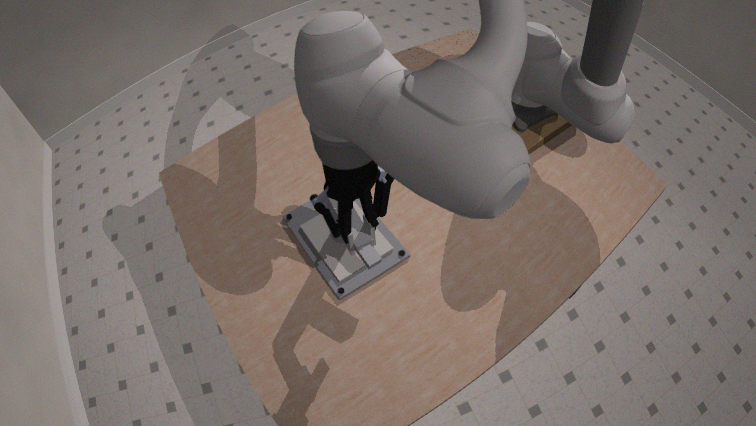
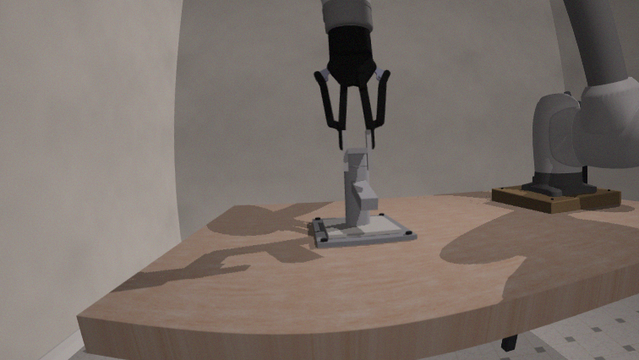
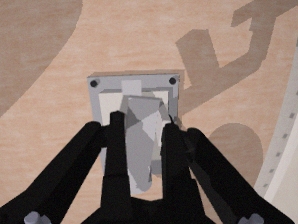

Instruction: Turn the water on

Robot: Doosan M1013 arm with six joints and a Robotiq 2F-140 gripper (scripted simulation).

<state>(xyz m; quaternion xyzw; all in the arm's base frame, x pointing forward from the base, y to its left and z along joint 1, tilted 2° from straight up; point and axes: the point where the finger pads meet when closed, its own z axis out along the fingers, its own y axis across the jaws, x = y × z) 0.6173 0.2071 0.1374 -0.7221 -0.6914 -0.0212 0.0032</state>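
Now: hand 4 cm to the left of the lever. From my hand the other things lie so: grey tap (7 cm to the right, 5 cm below).
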